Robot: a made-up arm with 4 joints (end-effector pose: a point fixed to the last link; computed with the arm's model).
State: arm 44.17 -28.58 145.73 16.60
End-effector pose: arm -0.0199 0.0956 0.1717 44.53 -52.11 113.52
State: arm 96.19 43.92 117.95 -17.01
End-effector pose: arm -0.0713 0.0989 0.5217 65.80 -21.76 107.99
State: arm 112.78 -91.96 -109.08 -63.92
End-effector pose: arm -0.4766 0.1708 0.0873 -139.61 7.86 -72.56
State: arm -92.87 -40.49 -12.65 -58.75
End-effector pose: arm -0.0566 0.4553 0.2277 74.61 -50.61 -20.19
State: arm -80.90 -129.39 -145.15 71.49
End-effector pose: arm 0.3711 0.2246 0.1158 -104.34 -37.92 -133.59
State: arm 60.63 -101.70 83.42 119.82
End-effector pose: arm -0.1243 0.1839 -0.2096 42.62 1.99 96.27
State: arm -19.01 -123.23 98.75 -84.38
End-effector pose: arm 0.3741 0.1514 0.0307 -171.24 -8.48 87.83
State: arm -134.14 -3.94 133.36 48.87
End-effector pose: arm 0.0521 0.1567 0.0068 171.84 31.63 58.64
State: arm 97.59 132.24 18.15 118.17
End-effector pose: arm -0.3798 0.1884 0.5262 -130.32 -32.70 21.73
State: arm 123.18 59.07 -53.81 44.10
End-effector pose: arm 0.1208 0.2824 0.3756 -103.08 32.09 -72.28
